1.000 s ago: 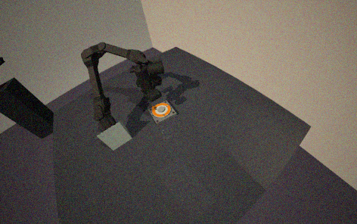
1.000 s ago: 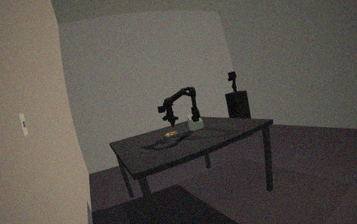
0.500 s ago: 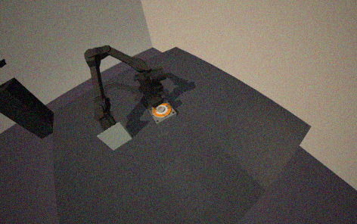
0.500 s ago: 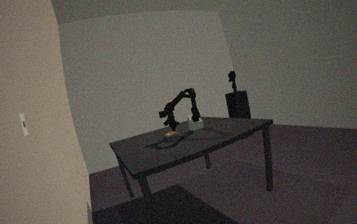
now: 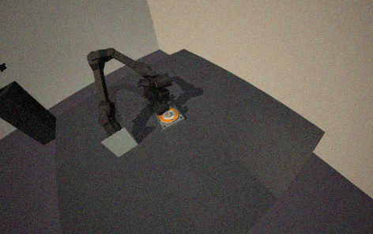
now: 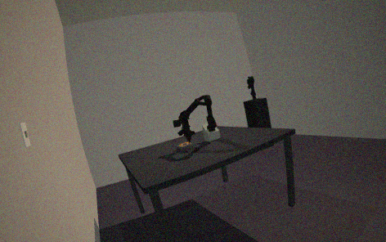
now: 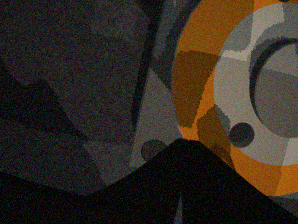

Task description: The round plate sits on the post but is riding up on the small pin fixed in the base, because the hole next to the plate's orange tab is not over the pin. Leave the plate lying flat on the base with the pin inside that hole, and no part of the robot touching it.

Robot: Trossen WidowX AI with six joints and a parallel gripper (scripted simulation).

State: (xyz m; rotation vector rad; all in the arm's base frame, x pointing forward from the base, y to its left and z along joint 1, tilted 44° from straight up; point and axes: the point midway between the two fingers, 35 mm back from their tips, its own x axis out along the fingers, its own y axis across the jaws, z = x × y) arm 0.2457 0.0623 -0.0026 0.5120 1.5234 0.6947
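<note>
The square grey base is 3 cm ahead of my gripper tip, 4 cm to the right of it and 2 cm below it.
</note>
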